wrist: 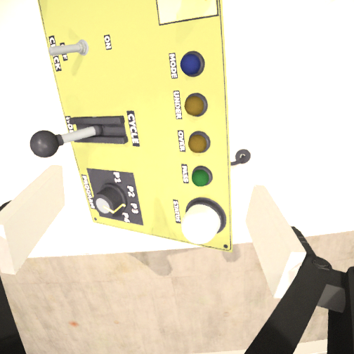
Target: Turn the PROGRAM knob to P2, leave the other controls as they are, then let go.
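The PROGRAM knob, black with a pale cap, is on a dark square plate at the lower left of the yellow panel in the wrist view. Its yellow pointer line runs to the right and slightly down, roughly toward P3 near P4, and not at P2. The labels P1, P2, P3 and P4 show along its right side. My gripper is open wide and empty, with one finger on each side of the panel's lower part. The knob lies between them in the view, nearer the left finger; neither finger touches it.
The CYCLE lever with its black ball stands above the knob in the view, near the left finger. A toggle switch is farther up. A large white STATUS lamp and a green PASS lamp are on the right, below amber and blue lamps.
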